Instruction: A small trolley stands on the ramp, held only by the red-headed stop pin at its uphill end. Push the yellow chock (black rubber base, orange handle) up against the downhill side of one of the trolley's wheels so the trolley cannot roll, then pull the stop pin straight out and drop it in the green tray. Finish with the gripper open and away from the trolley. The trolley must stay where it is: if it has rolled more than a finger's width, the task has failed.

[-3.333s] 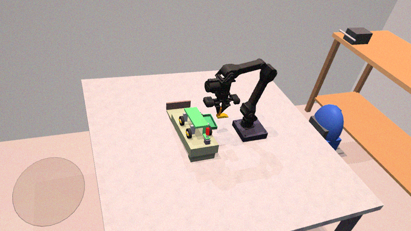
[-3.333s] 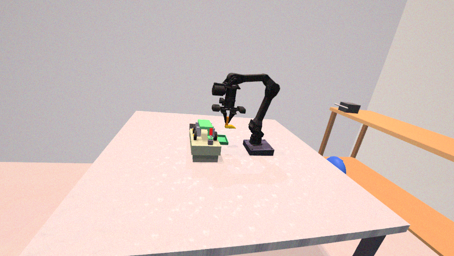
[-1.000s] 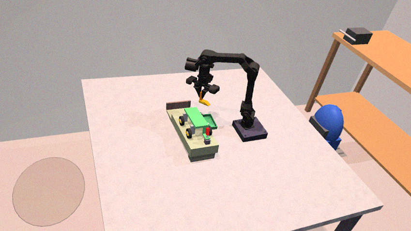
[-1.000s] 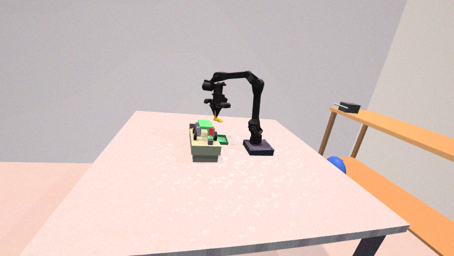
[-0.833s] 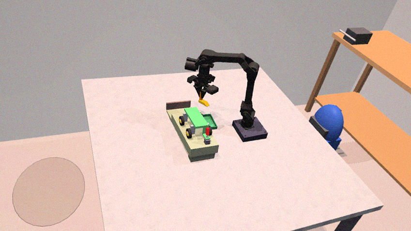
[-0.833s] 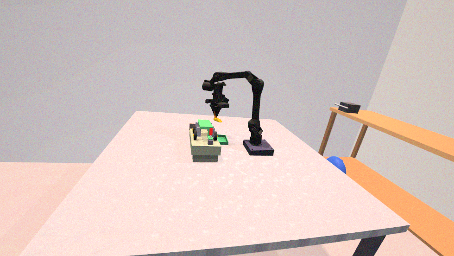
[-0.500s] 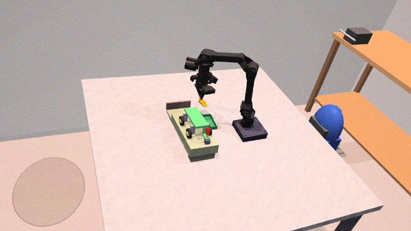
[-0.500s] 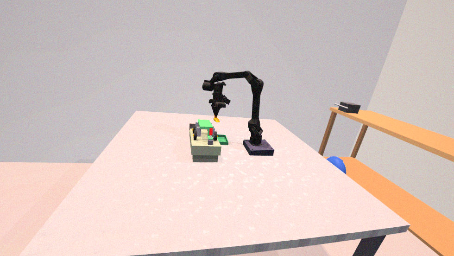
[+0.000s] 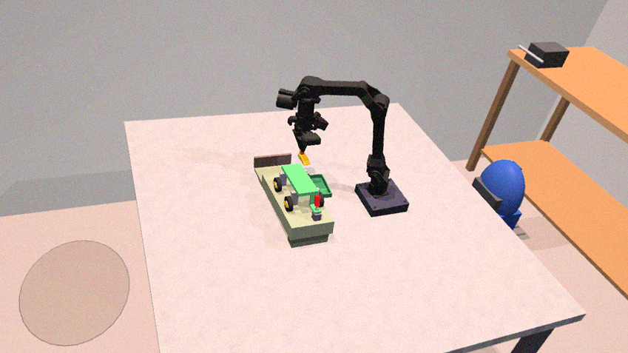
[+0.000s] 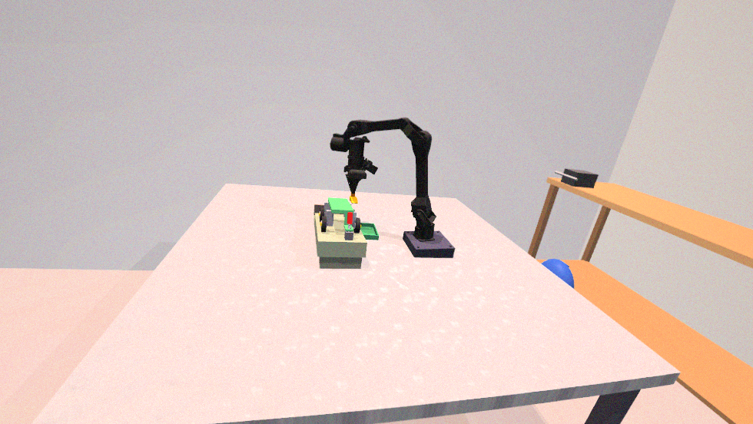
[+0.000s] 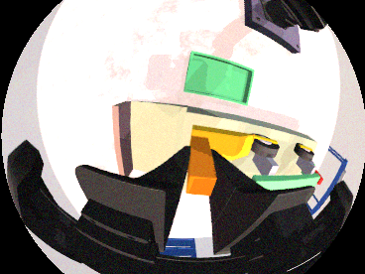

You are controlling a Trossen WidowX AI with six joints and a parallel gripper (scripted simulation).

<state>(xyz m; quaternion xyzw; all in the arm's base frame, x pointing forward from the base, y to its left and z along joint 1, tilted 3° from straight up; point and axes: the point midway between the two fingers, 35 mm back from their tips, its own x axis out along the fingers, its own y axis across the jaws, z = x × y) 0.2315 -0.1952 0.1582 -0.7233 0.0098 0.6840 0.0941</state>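
The red-headed stop pin is 270 mm to the left of my gripper tip, 90 mm ahead of it and 10 mm below it. From my gripper tip the other things lie so: yellow chock 20 mm to the left; then brown end wall 120 mm to the right, 120 mm below, 50 mm ahead; then green tray 160 mm below, 60 mm to the left, 60 mm behind.
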